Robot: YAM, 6 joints.
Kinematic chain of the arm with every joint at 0, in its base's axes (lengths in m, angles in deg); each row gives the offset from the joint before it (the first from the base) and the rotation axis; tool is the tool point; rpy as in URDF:
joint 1: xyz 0 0 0.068 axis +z
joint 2: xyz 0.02 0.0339 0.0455 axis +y
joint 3: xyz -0.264 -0.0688 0 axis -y
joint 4: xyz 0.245 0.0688 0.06 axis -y
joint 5: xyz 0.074 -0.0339 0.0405 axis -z
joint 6: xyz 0.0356 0 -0.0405 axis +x
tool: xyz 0 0 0 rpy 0 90 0
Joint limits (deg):
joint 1: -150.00..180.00
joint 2: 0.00..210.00
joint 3: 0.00..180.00
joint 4: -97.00..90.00
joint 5: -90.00..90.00
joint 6: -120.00..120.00
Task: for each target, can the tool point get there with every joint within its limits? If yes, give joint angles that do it. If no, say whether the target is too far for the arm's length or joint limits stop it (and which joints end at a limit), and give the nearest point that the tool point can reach.
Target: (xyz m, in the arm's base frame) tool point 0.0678 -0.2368 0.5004
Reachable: yes | joints -66.52 73.36 74.35 50.33 64.41 40.58
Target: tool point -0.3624 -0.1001 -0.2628
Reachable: no: joint limits stop it (at a limit: joint 1) | nearest point -0.3329 -0.1511 -0.2628 | short by 0.059 m
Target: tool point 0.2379 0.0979 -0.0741
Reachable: yes | joints 19.11 142.06 35.34 39.75 -24.20 4.24
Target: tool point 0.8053 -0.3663 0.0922
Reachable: no: too far | nearest point 0.5877 -0.2673 0.0981 | short by 0.239 m
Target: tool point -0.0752 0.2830 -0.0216
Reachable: yes | joints 109.74 131.99 51.41 -11.82 44.09 93.82
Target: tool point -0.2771 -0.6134 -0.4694
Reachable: no: too far | nearest point -0.2045 -0.4526 -0.2820 | short by 0.257 m
